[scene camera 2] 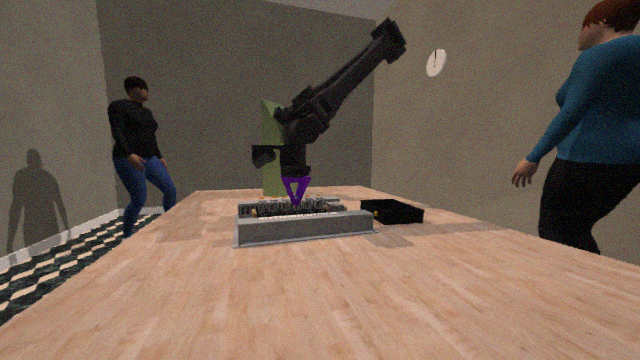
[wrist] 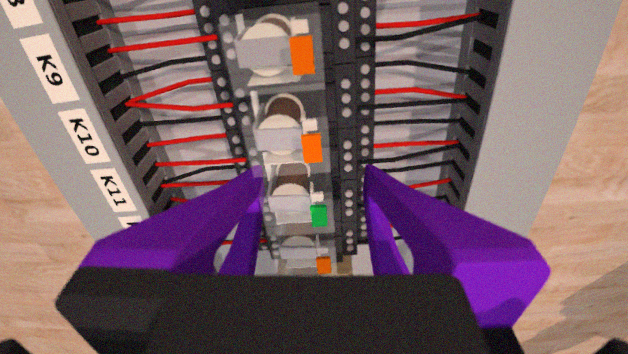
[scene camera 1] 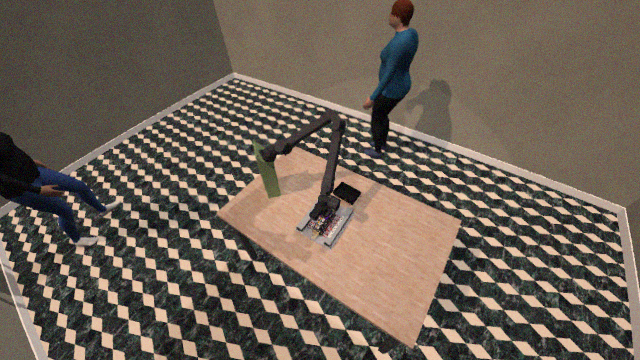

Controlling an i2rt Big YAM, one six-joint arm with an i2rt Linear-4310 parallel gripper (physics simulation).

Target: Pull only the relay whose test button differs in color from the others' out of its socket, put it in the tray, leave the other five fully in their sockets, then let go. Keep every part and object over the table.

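Places are measured from the arm's base along level axes (x back, y up, z left), in centimetres.
Where they show: gripper, fingertip midpoint: (scene camera 2: 294, 203) (wrist: 313, 177) (scene camera 1: 323, 217); arm's base at its link origin: (scene camera 2: 284, 121) (scene camera 1: 266, 156).
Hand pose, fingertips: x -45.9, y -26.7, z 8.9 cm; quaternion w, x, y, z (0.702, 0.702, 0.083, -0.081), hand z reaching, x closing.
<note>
Each offset is from my fingertips to the top centre of the thing. "pt": to the spot under its first point. Level surfaces: height alone.
The relay with the green test button {dx -0.5, dy +1.9, dz +0.7 cm} (wrist: 292, 202) sits in the socket row, in line with its neighbours. Relays with orange buttons show beside it: two {dx -2.3, dy +1.9, dz -5.0 cm} (wrist: 270, 52) {dx -1.4, dy +1.9, dz -2.1 cm} (wrist: 281, 137) farther up the wrist view and one {dx +0.5, dy +1.9, dz +3.5 cm} (wrist: 298, 248) lower down, partly hidden by the gripper body. My purple-fingered gripper (wrist: 313, 177) (scene camera 2: 296, 202) is partly open and empty. Its fingertips stand on either side of the row, with gaps to the relays, near the green-button relay. Their exact height beside it is hard to tell. The black tray {dx +6.9, dy -1.6, dz +26.7 cm} (scene camera 1: 351, 200) (scene camera 2: 400, 216) stands on the table beside the relay panel.
Grey duct walls (scene camera 2: 305, 228) and red and black wires {pt dx -7.3, dy -3.6, dz -2.4 cm} (wrist: 170, 61) flank the sockets. A green upright board (scene camera 1: 270, 177) (scene camera 2: 270, 127) stands on the table {dy -5.1 cm} (scene camera 1: 400, 250) behind the arm. Two people (scene camera 1: 398, 62) (scene camera 2: 134, 125) stand off the table.
</note>
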